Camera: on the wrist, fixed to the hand. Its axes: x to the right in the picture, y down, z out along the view.
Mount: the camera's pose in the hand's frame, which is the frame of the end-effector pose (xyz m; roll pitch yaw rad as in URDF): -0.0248 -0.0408 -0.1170 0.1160 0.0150 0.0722
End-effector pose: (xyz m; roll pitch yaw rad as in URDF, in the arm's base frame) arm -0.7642 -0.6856 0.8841 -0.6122 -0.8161 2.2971
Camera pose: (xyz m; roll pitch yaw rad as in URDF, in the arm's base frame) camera -0.7127 -0.5921 0.8165 -0.5462 -0.7611 2.3668
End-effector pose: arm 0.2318 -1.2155 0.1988 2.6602 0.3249 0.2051
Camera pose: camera 0.2169 -1.1263 0.2871 2.7581 0.2777 0.1458
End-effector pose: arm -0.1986 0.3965 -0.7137 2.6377 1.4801 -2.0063
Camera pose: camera -0.1488 0.2849 -0.6815 2.3709 1.4213 -2.3911
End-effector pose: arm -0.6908 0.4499 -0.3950 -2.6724 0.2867 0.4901
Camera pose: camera -0.6734 0.4405 -0.2702 -2.5787 0.3052 0.4155
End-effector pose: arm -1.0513 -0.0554 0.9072 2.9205 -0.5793 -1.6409
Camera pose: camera -0.9805 0.0182 0.9817 3.0818 -0.6083 -1.7227
